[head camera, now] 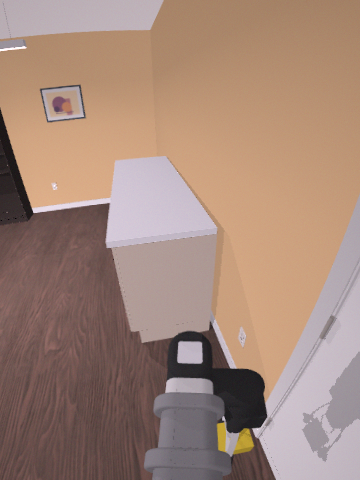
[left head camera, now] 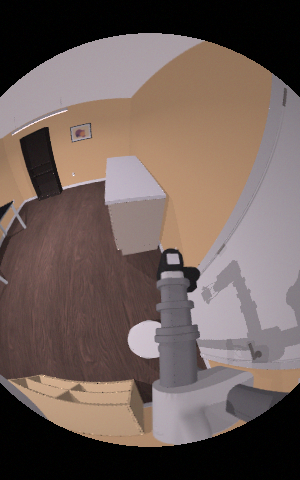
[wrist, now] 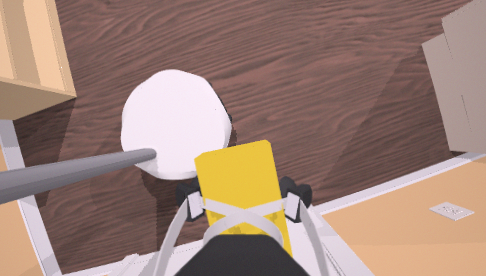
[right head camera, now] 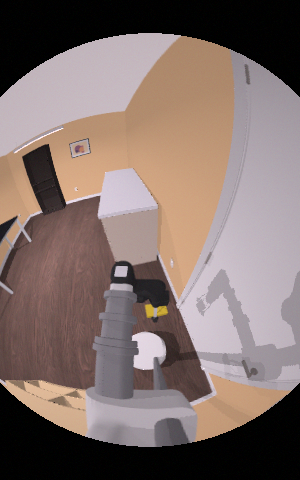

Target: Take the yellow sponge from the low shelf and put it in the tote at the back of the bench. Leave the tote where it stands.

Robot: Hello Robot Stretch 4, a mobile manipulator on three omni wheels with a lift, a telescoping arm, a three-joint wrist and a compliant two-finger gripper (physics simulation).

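Pixels of known places: gripper, fingertip midpoint: [head camera: 224, 442] [wrist: 243, 190]; robot's base, origin of the base link: [left head camera: 147, 338] [wrist: 183, 126] [right head camera: 145, 349].
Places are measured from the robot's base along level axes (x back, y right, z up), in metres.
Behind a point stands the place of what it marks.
Observation:
The yellow sponge [head camera: 247, 441] {x -0.254, y 0.134, z 0.884 m} [right head camera: 162, 311] {x -0.250, y 0.125, z 0.884 m} [wrist: 237, 172] {x -0.261, y 0.062, z 0.886 m} is held between the two fingertips of my gripper [head camera: 232, 440] {x -0.265, y 0.088, z 0.836 m} [right head camera: 155, 312] {x -0.265, y 0.088, z 0.836 m} [wrist: 243, 190] {x -0.265, y 0.088, z 0.836 m}. The gripper is shut on it, and the sponge's far end sticks out past the fingertips in the wrist view. It hangs in the air above the dark wood floor, beside the arm. In the left head view the wrist hides the sponge and fingers. The low wooden shelf unit [left head camera: 90, 417] [wrist: 25, 100] {x 0.634, y -0.126, z 0.151 m} stands at the lower left of the left head and wrist views. The tote does not show in these views.
A white-topped cabinet [head camera: 150, 200] [left head camera: 130, 180] [right head camera: 125, 192] stands along the orange wall, ahead of the arm. A white door [head camera: 310, 425] {x -0.364, y 0.420, z 0.601 m} is at the right. A dark-topped table [left head camera: 5, 212] {x -1.392, y -2.840, z 0.673 m} [right head camera: 7, 226] {x -1.323, y -2.851, z 0.734 m} shows partly at the left edge. My round white base [right head camera: 150, 350] {x -0.005, y 0.058, z 0.187 m} [wrist: 175, 120] {x -0.017, y -0.018, z 0.187 m} is below.

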